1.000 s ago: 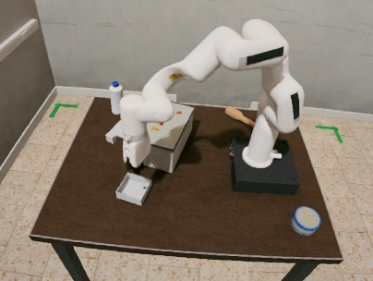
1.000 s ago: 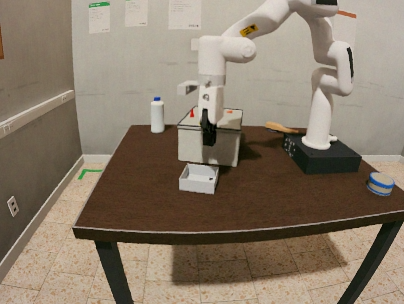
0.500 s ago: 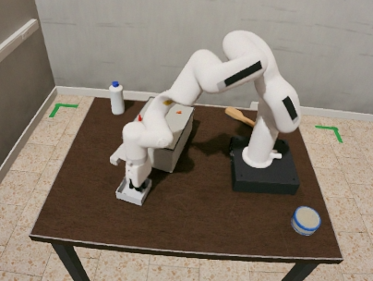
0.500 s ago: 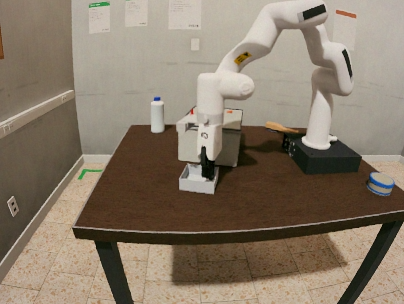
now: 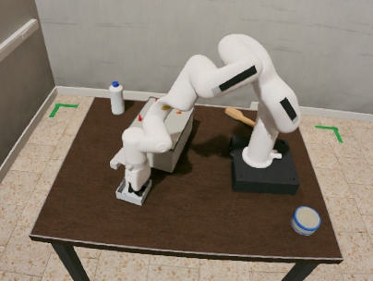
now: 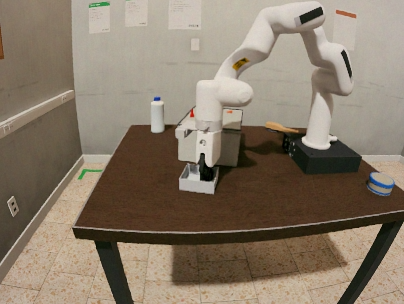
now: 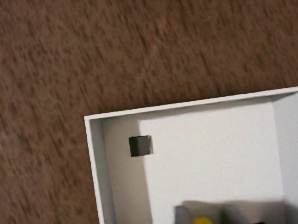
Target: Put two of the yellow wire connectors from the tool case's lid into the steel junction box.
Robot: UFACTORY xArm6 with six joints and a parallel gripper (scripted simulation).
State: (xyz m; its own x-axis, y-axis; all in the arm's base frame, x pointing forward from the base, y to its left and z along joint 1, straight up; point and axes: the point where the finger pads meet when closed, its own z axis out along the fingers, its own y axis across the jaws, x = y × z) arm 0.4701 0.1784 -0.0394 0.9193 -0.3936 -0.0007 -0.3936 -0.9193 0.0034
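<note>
Right now the red wire connector is 260 mm to the right of my hand, 120 mm above it and 60 mm behind it. Round my hand: tool case: 280 mm to the right, 70 mm above, 50 mm behind; then orange wire connector: 350 mm to the right, 130 mm behind, 110 mm above; then blue-rimmed tape roll: 630 mm behind, 90 mm to the left, 10 mm below.
</note>
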